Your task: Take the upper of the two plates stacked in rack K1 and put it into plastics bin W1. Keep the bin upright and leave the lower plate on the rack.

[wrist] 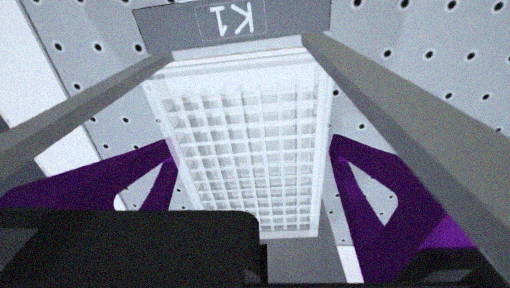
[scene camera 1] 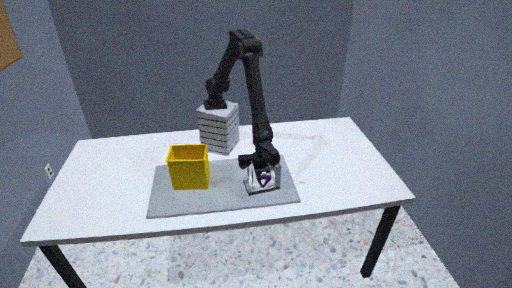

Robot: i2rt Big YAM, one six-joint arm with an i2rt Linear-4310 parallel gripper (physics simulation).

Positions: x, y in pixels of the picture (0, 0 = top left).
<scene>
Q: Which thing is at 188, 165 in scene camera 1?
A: A yellow plastics bin W1.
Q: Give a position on a gridded plate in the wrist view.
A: At 250, 134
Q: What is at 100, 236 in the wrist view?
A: The gripper.
</scene>
